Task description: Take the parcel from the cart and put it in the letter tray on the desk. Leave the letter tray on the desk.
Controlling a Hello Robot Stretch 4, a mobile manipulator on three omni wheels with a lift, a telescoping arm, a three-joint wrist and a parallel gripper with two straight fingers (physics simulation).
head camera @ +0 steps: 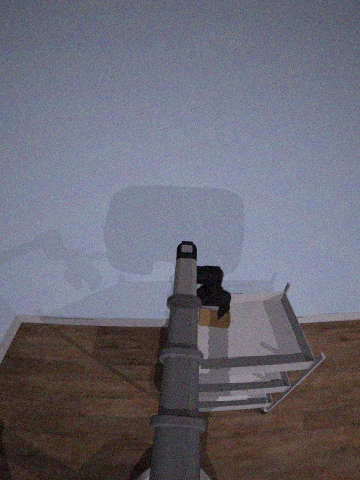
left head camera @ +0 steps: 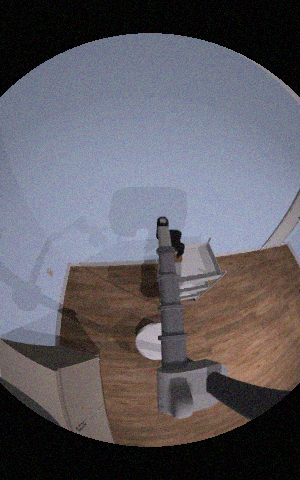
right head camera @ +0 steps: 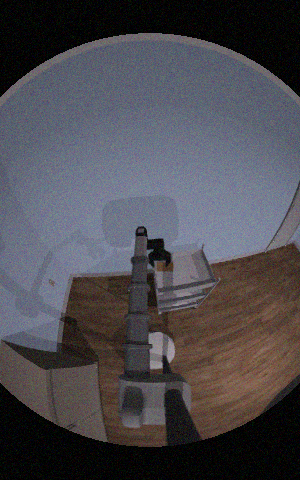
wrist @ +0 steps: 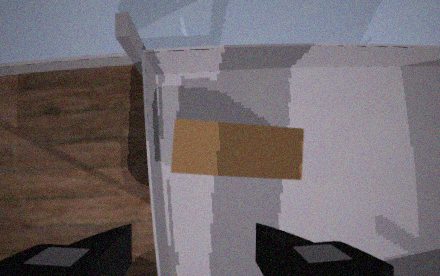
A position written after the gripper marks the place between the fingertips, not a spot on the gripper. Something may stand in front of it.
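Note:
The wrist view shows the gripper [wrist: 194, 243], a parcel [wrist: 199, 147] and a white cart [wrist: 362, 106]. The right head camera shows the cart [right head camera: 180, 288] as well.

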